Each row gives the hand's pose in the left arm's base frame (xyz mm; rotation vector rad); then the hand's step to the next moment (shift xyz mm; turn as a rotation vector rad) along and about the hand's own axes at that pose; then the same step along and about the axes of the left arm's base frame.
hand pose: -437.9 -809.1 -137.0 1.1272 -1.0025 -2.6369
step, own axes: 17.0 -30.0 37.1 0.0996 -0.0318 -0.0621
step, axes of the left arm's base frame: -32.7 37.4 -9.8 -0.0248 -0.0416 -0.1115
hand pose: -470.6 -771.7 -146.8 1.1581 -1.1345 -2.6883
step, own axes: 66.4 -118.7 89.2 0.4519 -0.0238 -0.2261
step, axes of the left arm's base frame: -73.3 125.0 -73.8 -0.1796 -0.2435 -0.4054
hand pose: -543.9 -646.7 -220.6 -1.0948 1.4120 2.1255
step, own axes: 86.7 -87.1 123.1 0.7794 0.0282 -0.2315
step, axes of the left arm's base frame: -46.9 137.9 -95.1 -0.4192 -0.3085 -0.6253
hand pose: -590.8 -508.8 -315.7 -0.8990 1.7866 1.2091
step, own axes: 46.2 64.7 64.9 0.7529 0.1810 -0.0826
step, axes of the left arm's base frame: -62.9 74.8 -31.2 -0.5087 -0.1189 -0.5775
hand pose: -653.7 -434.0 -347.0 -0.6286 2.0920 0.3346
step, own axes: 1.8 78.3 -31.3 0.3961 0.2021 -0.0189
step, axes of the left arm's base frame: -65.6 50.5 16.1 -0.3096 0.0378 -0.3175
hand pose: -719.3 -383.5 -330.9 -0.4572 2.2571 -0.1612
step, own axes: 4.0 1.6 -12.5 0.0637 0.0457 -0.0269
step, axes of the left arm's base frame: -12.2 -0.4 5.1 -0.0712 0.0175 -0.0387
